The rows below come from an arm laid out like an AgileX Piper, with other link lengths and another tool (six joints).
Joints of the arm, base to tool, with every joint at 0 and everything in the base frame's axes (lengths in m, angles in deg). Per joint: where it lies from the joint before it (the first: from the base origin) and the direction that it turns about. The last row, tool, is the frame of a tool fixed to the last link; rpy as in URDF.
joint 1: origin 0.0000 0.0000 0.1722 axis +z
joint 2: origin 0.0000 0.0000 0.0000 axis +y
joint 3: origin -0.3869 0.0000 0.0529 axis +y
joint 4: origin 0.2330 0.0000 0.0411 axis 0.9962 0 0.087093
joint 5: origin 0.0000 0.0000 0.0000 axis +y
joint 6: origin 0.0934 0.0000 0.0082 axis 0.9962 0 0.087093
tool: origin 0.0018 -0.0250 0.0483 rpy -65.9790 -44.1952 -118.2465
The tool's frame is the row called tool.
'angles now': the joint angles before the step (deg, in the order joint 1, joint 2, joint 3, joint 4, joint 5, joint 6). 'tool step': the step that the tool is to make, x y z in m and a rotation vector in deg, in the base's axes. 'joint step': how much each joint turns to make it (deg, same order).
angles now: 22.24, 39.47, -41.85, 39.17, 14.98, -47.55
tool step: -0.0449, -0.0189, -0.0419, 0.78, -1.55, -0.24
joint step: -0.03, -10.06, 8.65, 0.20, -0.39, -0.10
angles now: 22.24, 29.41, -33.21, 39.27, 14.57, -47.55
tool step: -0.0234, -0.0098, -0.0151, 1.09, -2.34, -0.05
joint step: 0.01, -5.30, 2.78, 0.03, -0.10, 0.08
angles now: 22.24, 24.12, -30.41, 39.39, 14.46, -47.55
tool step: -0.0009, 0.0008, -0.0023, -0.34, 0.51, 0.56
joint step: 0.01, -0.27, 0.19, -0.01, 0.89, 0.00
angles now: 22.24, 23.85, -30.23, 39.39, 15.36, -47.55
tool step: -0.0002, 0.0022, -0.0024, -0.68, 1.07, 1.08
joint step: 0.00, -0.09, 0.00, 0.01, 1.73, -0.01
